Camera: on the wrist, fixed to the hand. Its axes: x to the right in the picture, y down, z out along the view.
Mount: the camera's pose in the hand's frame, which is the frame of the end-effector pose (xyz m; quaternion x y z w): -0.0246 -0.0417 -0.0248 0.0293 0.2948 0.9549 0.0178
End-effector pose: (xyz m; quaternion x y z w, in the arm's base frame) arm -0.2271 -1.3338 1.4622 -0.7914 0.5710 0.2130 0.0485
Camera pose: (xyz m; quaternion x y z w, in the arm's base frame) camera -0.1879 -1.3057 1.4873 -0.4698 -0.7864 0.1999 0.3477
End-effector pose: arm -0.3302 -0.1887 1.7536 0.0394 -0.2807 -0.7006 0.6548
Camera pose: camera -0.3536 -0.1747 1.7065 -0.0416 0.1299 0.6327 0.7623
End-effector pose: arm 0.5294 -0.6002 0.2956 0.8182 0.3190 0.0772 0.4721
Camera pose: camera 0.4808 -0.5823 0.2791 -0.3103 0.6342 -0.6841 0.1833
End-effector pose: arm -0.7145 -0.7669 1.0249 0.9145 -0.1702 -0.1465 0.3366
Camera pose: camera -0.7183 -0.7130 1.0190 -0.0932 -0.7814 0.5934 0.1693
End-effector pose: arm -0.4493 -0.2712 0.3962 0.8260 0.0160 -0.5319 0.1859
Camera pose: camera -0.4477 -0.2202 0.4149 0.1922 -0.7493 0.4111 0.4823
